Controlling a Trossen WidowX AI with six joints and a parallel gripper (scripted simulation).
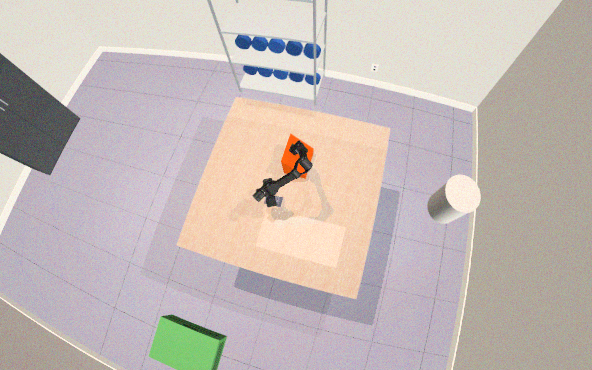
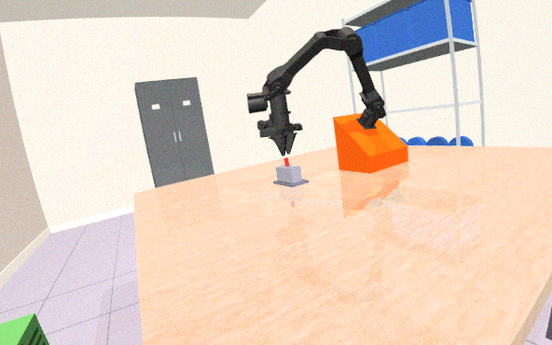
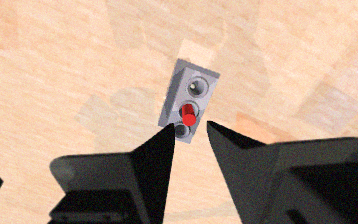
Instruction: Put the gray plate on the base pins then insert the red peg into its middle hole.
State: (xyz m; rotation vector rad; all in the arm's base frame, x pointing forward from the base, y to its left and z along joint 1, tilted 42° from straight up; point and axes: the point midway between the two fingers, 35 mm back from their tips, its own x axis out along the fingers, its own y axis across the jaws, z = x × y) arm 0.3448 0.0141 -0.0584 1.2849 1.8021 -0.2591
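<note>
Now: gripper tip 50 mm above the red peg. Also, from my gripper tip: flat gray base: 90 mm below; gray plate: 50 mm below.
</note>
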